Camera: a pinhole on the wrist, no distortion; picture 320 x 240 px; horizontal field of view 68.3 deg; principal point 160.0 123.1 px. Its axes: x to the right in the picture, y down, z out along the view. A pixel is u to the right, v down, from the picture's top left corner.
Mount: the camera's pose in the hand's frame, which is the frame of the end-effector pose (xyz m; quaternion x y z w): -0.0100 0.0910 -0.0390 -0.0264 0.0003 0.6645 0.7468
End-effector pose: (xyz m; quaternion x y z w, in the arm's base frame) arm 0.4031 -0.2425 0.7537 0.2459 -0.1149 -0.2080 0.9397
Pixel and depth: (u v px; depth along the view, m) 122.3 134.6 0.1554
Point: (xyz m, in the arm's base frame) 0.3676 -0.2212 0.8878
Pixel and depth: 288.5 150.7 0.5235
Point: 0.3382 -0.0943 1.3542
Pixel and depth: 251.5 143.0 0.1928
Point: 0.3924 -0.1555 0.9682
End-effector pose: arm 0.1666 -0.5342 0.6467 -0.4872 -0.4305 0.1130 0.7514
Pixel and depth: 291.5 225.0 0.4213
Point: -0.1277 -0.2256 0.3077
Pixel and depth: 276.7 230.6 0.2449
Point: 0.0064 -0.3601 0.4214
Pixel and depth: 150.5 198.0 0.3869
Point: -0.1558 -0.3506 0.5336
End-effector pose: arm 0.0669 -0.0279 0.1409 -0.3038 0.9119 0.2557 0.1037
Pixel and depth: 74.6 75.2 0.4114
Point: 0.0774 0.1185 -0.2160
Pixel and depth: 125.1 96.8 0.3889
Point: 0.0417 0.1830 -0.1450
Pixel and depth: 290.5 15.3 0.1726
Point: -0.0984 0.1314 0.0768
